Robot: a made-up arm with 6 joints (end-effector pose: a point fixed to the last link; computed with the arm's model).
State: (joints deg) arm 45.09 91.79 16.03 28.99 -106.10 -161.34
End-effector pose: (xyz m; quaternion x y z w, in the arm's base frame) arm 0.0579 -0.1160 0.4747 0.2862 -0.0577 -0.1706 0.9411
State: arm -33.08 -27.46 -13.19 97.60 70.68 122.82
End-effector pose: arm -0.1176 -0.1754 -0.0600 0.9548 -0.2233 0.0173 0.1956
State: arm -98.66 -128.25 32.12 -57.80 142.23 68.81
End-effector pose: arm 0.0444 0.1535 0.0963 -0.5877 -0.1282 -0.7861 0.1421
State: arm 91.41 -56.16 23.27 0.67 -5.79 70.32
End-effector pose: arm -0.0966 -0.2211 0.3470 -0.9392 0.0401 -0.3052 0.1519
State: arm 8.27 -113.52 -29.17 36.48 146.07 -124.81
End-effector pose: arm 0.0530 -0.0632 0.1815 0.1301 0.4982 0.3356 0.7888
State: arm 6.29 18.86 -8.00 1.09 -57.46 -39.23
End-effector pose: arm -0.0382 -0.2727 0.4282 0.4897 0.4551 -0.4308 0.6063
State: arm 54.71 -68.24 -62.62 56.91 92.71 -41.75
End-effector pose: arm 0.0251 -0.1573 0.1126 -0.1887 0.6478 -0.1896 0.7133
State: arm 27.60 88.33 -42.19 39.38 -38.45 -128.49
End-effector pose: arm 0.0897 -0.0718 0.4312 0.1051 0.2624 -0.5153 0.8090
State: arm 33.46 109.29 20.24 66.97 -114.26 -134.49
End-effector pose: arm 0.0530 -0.2034 0.4928 0.3020 0.2725 -0.1284 0.9045
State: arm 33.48 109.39 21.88 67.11 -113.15 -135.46
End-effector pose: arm 0.0542 -0.2115 0.4910 0.3213 0.2787 -0.1317 0.8954
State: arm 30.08 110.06 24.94 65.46 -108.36 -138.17
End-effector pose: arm 0.0613 -0.2384 0.4761 0.3876 0.2978 -0.1532 0.8588
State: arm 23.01 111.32 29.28 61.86 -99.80 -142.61
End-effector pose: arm 0.0721 -0.2813 0.4402 0.4973 0.3293 -0.1891 0.7800
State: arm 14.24 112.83 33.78 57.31 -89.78 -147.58
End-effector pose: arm 0.0814 -0.3217 0.3857 0.6114 0.3646 -0.2239 0.6657
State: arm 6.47 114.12 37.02 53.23 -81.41 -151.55
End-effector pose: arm 0.0867 -0.3439 0.3321 0.6907 0.3936 -0.2467 0.5543
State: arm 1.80 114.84 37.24 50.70 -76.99 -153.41
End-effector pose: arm 0.0907 -0.3487 0.3050 0.7205 0.4086 -0.2565 0.4981
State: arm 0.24 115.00 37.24 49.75 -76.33 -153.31
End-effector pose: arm 0.0924 -0.3490 0.2976 0.7261 0.4128 -0.2592 0.4849
